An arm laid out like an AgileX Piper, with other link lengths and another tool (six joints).
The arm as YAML. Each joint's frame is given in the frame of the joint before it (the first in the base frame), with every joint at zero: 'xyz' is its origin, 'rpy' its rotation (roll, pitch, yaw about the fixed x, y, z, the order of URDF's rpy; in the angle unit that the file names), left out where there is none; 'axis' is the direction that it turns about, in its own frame. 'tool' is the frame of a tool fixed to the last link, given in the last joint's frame.
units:
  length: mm
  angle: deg
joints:
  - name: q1
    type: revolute
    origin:
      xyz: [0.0, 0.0, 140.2]
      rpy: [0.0, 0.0, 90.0]
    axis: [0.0, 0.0, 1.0]
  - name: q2
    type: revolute
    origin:
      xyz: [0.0, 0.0, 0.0]
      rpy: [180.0, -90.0, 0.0]
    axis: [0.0, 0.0, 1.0]
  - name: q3
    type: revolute
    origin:
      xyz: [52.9, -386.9, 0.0]
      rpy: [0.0, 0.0, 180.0]
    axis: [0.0, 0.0, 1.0]
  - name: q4
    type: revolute
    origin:
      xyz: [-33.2, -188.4, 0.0]
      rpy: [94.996, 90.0, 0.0]
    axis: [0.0, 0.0, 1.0]
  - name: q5
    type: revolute
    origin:
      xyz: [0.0, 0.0, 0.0]
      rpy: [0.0, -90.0, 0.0]
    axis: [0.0, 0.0, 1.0]
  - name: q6
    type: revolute
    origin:
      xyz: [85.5, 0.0, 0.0]
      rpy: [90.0, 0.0, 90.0]
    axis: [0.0, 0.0, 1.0]
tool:
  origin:
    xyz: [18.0, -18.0, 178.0]
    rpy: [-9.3, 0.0, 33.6]
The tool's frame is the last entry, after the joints.
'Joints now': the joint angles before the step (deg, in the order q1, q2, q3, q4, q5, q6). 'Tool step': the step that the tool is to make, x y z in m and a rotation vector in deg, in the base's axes. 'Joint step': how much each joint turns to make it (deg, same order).
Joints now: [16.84, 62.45, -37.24, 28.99, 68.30, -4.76]
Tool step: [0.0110, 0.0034, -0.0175, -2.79, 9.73, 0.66]
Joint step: [-0.15, 10.84, 2.18, 0.64, -2.14, -2.28]
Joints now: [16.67, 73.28, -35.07, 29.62, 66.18, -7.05]
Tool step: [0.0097, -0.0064, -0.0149, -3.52, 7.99, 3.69]
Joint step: [-0.05, 9.97, 0.01, -2.00, -0.07, -2.87]
